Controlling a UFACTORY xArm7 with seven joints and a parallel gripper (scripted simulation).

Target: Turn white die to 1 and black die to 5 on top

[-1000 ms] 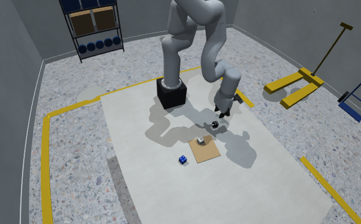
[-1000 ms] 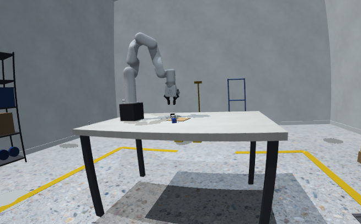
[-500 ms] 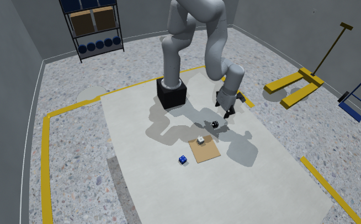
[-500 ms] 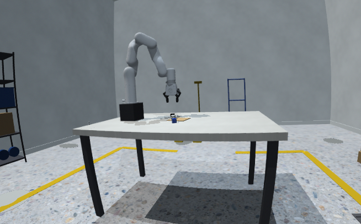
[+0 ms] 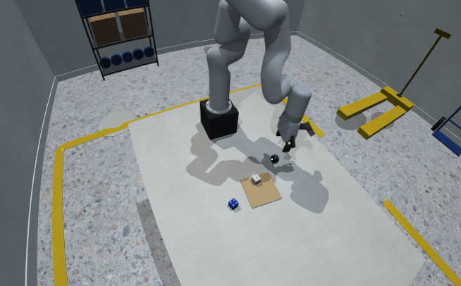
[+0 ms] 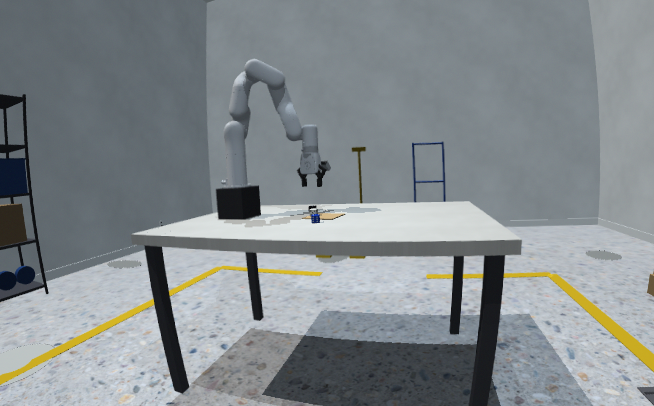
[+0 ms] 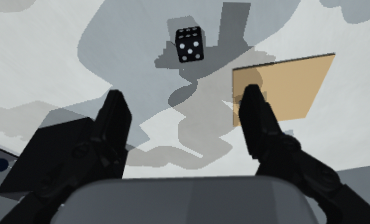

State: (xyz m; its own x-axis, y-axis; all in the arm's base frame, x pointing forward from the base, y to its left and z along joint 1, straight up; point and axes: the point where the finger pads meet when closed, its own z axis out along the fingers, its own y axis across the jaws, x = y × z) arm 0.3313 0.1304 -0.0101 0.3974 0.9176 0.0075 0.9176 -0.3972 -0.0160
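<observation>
Right now my hand is 1 cm to the left of the black die and 12 cm above it. The rest, counted from my hand: blue die: 9 cm ahead, 31 cm to the right, 12 cm below; white die: 4 cm ahead, 16 cm to the right, 11 cm below; tan mat: 9 cm ahead, 16 cm to the right, 13 cm below.
</observation>
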